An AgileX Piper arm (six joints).
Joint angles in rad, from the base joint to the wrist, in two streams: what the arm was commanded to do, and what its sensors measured. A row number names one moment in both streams.
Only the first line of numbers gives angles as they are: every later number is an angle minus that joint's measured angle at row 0.
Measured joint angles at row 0:
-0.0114, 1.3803, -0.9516, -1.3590, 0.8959, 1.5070
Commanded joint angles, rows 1 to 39:
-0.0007, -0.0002, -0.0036, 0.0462, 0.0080, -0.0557
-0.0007, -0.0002, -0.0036, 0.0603, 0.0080, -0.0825
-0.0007, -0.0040, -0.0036, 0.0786, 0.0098, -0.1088
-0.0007, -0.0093, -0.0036, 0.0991, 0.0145, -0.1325
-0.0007, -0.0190, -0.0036, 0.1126, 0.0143, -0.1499
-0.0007, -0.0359, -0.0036, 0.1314, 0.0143, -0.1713
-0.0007, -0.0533, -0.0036, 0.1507, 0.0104, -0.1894
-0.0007, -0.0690, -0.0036, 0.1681, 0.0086, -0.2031
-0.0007, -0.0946, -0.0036, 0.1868, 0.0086, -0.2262
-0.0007, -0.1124, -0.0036, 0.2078, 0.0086, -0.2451
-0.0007, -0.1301, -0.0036, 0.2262, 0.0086, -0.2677
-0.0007, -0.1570, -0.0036, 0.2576, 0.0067, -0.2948
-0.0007, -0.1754, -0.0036, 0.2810, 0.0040, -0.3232
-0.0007, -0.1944, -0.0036, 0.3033, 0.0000, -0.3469
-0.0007, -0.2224, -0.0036, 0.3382, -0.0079, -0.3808
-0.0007, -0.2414, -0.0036, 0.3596, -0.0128, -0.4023
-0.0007, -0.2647, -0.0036, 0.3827, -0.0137, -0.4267
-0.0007, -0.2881, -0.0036, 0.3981, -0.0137, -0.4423
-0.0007, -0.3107, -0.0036, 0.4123, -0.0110, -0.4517
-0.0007, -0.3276, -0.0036, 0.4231, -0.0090, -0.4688
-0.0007, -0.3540, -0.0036, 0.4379, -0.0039, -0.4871
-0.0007, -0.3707, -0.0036, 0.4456, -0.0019, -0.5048
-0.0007, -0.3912, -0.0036, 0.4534, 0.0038, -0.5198
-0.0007, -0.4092, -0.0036, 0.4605, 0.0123, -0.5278
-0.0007, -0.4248, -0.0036, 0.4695, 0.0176, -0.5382
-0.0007, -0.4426, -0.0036, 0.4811, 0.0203, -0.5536
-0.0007, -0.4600, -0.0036, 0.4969, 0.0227, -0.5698
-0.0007, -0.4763, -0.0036, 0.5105, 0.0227, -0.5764
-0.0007, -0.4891, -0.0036, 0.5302, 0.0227, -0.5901
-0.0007, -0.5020, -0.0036, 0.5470, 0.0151, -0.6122
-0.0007, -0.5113, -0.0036, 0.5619, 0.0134, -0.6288
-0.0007, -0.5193, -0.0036, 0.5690, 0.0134, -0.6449
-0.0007, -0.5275, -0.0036, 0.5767, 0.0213, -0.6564
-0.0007, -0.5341, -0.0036, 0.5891, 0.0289, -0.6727
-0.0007, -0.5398, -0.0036, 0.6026, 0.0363, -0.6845
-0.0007, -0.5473, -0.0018, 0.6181, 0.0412, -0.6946
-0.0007, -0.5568, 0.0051, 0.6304, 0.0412, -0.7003
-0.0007, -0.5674, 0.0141, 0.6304, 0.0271, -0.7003
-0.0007, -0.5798, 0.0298, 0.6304, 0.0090, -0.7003
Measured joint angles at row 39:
0.0000, -0.5365, 0.0000, 0.6175, 0.0161, -0.6703
